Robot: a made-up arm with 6 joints. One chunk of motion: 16 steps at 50 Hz.
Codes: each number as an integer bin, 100 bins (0 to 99) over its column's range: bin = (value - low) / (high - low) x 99, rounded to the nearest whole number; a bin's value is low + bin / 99 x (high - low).
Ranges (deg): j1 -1..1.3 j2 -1.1..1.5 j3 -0.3..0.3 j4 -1.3..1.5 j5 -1.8..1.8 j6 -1.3..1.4
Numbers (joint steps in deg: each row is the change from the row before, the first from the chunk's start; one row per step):
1: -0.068 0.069 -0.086 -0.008 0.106 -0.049
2: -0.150 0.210 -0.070 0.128 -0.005 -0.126
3: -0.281 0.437 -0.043 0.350 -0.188 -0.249
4: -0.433 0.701 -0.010 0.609 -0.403 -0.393
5: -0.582 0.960 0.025 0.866 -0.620 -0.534
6: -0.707 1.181 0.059 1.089 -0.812 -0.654
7: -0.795 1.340 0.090 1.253 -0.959 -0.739
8: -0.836 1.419 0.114 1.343 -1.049 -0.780
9: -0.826 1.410 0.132 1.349 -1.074 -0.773
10: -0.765 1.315 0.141 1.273 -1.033 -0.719
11: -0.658 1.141 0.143 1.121 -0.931 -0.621
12: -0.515 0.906 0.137 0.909 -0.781 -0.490
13: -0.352 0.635 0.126 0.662 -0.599 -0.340
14: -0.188 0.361 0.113 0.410 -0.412 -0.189
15: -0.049 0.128 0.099 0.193 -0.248 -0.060
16: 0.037 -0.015 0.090 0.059 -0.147 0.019
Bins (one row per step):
1: 40 45 35 46 52 46
2: 37 50 38 50 49 43
3: 31 59 42 58 44 39
4: 24 69 48 67 38 33
5: 18 78 54 77 32 28
6: 13 87 59 84 27 24
7: 9 93 64 90 23 21
8: 7 96 68 93 21 19
9: 7 96 71 94 20 19
10: 10 92 73 91 21 21
11: 15 85 73 86 24 25
12: 21 76 72 78 28 30
13: 28 66 70 69 33 35
14: 35 56 68 60 38 41
15: 41 47 66 53 43 45
16: 45 41 64 48 45 48

